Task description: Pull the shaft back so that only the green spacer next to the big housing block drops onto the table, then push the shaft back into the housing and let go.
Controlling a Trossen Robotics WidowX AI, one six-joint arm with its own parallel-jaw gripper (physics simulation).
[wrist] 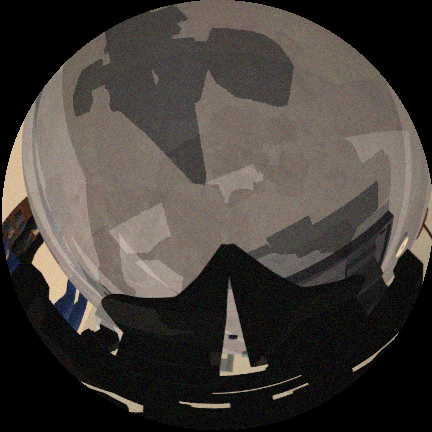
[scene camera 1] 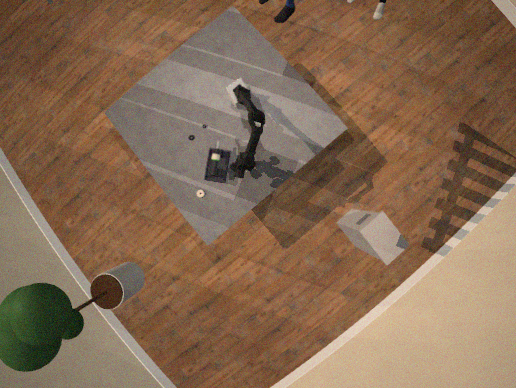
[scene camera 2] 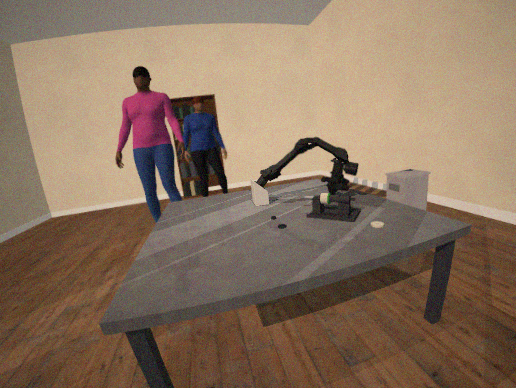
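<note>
The dark fixture stands on the grey table. Its thin shaft sticks out at one end. On the shaft a green spacer sits with a white one beside it, next to the big housing block. My gripper is shut and empty. It points down at the table right beside the fixture, on the side away from scene camera 2. In the wrist view only an edge of the fixture shows at the far right.
A white ring lies on the table past the fixture. Two small black discs lie on the other side. A grey box stands off the table. Two people stand behind it.
</note>
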